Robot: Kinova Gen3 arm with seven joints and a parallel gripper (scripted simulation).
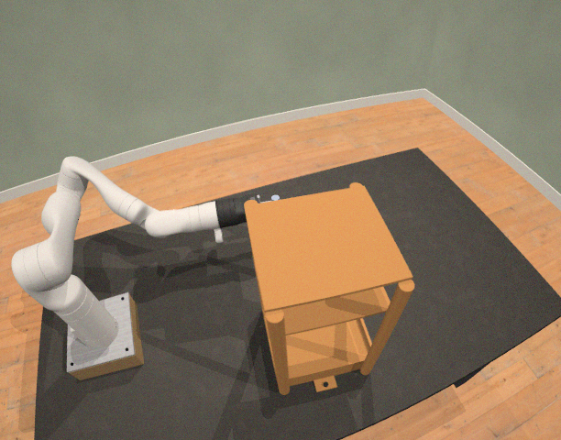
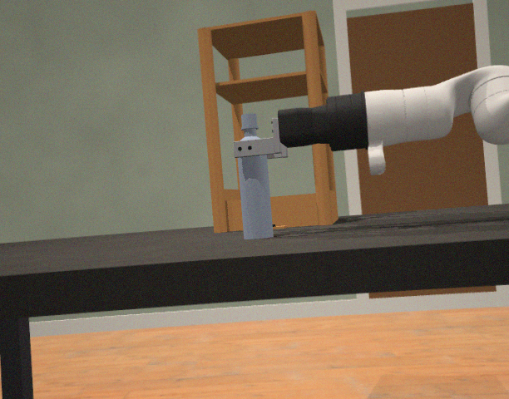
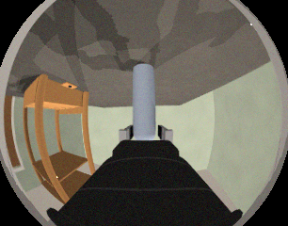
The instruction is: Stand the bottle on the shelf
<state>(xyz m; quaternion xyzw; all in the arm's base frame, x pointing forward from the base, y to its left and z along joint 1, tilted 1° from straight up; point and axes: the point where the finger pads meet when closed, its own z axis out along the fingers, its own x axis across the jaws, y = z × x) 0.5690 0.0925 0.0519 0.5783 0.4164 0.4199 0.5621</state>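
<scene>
Now: hand 1 cm above the bottle. From my hand the other things lie so: shelving unit (9 cm behind, 34 cm to the right, 7 cm above).
</scene>
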